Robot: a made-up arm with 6 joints.
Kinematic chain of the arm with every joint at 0, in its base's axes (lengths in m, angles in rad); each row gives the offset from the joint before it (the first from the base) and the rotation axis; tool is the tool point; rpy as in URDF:
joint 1: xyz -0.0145 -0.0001 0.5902 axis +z
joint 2: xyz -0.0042 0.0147 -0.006 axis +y
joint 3: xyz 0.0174 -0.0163 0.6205 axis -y
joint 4: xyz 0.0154 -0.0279 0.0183 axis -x
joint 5: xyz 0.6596 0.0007 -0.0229 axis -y
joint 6: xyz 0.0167 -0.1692 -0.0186 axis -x
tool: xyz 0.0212 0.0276 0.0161 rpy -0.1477 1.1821 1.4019
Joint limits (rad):
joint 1: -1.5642..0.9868
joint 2: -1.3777..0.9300
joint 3: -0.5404..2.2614
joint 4: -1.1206..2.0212
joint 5: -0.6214..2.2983
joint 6: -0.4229..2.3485
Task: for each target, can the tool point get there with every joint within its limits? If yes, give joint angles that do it. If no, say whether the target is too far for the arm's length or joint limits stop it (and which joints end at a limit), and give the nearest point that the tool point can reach.
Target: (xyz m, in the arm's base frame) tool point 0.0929 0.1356 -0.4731
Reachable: no: joint limits stop it (at a limit: joint 1, joint 2, joint 3, joint 4, joint 6) | nearest point 0.2754 0.3117 0.1942 | short by 0.714 m
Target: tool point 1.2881 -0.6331 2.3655
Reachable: no: too far | nearest point 0.7686 -0.3807 1.6572 | short by 0.914 m
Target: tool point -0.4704 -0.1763 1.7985
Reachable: yes | joints 0.3289 -0.1491 1.8041 1.6584 0.7645 0.1768
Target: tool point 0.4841 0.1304 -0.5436
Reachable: no: joint limits stop it (at a limit: joint 2, joint 4) | nearest point 0.4815 0.1297 0.1884 | short by 0.732 m
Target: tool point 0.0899 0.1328 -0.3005
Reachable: no: joint limits stop it (at a limit: joint 1, joint 2, joint 3, joint 4, joint 6) | nearest point 0.2708 0.3122 0.1955 | short by 0.558 m
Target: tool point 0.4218 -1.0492 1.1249
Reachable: yes | joints -1.0126 0.6714 0.7954 -0.3304 1.4762 1.8785
